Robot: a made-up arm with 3 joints.
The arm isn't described. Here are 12 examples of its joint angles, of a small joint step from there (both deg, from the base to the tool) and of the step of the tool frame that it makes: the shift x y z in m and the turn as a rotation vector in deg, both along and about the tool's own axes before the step.
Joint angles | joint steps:
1: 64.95 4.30 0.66 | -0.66 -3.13 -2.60
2: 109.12 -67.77 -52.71 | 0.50 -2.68 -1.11
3: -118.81 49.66 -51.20 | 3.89 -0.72 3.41
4: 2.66 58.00 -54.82 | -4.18 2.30 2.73
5: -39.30 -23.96 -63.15 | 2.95 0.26 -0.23
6: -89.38 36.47 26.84 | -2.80 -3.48 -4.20
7: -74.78 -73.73 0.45 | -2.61 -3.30 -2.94
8: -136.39 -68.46 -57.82 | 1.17 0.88 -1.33
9: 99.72 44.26 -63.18 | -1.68 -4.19 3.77
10: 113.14 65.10 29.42 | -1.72 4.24 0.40
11: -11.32 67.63 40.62 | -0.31 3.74 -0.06
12: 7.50 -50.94 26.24 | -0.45 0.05 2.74
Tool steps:
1: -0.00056 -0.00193 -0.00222 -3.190 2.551 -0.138
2: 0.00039 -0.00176 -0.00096 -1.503 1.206 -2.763
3: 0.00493 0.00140 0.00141 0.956 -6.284 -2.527
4: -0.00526 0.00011 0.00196 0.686 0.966 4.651
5: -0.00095 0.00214 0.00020 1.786 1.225 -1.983
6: -0.00161 -0.00217 -0.00135 -2.021 6.018 1.666
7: 0.00055 -0.00182 -0.00368 -2.473 0.669 0.285
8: -0.00168 0.00044 -0.00055 0.306 2.306 -0.139
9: 0.00075 -0.00318 0.00112 -1.965 -3.041 -2.228
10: 0.00118 0.00056 0.00319 4.807 0.919 -1.703
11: 0.00108 0.00025 0.00156 3.235 0.037 -2.157
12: 0.00040 0.00010 0.00123 0.666 -2.946 0.618
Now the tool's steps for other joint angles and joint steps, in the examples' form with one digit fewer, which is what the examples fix.
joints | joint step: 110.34 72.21 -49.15 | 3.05 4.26 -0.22
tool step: 0.0019 0.0028 0.0002 2.32 -2.12 2.16
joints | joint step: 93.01 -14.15 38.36 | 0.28 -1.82 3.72
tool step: 0.0003 0.0003 0.0010 -1.31 -3.50 1.43
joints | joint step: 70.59 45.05 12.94 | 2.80 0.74 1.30
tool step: 0.0010 0.0010 -0.0011 -0.52 -3.38 -1.08
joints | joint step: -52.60 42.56 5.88 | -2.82 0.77 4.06
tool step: -0.0003 -0.0002 0.0041 2.52 -1.89 2.02
